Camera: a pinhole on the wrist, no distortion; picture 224 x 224 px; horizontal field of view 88.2 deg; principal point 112.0 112.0 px. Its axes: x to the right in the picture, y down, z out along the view. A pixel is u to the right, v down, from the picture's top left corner.
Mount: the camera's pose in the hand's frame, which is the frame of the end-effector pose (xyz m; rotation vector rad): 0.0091 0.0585 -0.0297 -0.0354 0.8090 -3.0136
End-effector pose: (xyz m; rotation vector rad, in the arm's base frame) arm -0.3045 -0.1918 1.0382 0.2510 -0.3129 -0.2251
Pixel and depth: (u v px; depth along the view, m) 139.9 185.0 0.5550
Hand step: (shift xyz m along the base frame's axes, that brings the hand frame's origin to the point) -0.2823 -0.5275 0.0809
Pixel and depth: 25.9 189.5 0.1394
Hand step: 0.0795 -0.1234 0.0467
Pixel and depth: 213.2 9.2 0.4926
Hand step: -0.5579 0.1465 0.5099
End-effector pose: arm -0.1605 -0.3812 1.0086 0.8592 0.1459 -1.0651
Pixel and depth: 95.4 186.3 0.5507
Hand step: -0.4454 -0.3641 -0.1569
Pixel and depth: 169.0 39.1 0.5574
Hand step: -0.2485 -0.2339 0.5964
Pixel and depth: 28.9 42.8 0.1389
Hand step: 0.0710 -0.1544 0.0680
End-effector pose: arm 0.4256 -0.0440 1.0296 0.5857 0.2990 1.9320
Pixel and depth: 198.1 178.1 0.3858
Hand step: 0.4531 -0.1096 -0.0537
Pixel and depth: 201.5 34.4 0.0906
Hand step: 0.0119 -0.0851 0.0818
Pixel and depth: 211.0 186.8 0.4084
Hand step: 0.5125 -0.1435 -0.0942
